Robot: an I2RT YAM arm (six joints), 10 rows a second.
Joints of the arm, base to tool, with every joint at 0 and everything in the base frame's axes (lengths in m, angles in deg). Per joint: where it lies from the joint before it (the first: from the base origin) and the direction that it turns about. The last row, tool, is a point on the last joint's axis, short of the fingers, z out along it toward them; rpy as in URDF.
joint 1: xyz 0 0 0.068 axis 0 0 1
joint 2: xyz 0.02 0.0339 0.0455 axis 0 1 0
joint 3: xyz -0.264 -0.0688 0 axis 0 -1 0
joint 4: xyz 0.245 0.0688 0.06 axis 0 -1 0
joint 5: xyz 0.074 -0.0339 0.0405 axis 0 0 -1
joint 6: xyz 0.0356 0 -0.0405 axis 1 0 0
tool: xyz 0 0 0 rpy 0 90 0
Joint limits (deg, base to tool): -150..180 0..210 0..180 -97..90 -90..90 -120..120
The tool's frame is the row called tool.
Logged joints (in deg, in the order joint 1, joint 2, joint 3, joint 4, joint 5, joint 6), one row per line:
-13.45, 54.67, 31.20, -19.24, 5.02, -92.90
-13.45, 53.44, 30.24, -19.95, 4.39, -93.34
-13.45, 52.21, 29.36, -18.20, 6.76, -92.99
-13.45, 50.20, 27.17, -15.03, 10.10, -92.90
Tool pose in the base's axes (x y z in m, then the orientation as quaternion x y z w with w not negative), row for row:
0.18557, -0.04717, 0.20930, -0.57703, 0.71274, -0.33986, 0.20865
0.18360, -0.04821, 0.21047, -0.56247, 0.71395, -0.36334, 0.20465
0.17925, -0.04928, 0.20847, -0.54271, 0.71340, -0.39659, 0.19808
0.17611, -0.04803, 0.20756, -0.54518, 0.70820, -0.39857, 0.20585
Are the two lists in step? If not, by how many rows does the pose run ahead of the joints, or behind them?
The pose runs 1 row ahead of the joints: the pose in row i belongs to the joints in row i + 1.
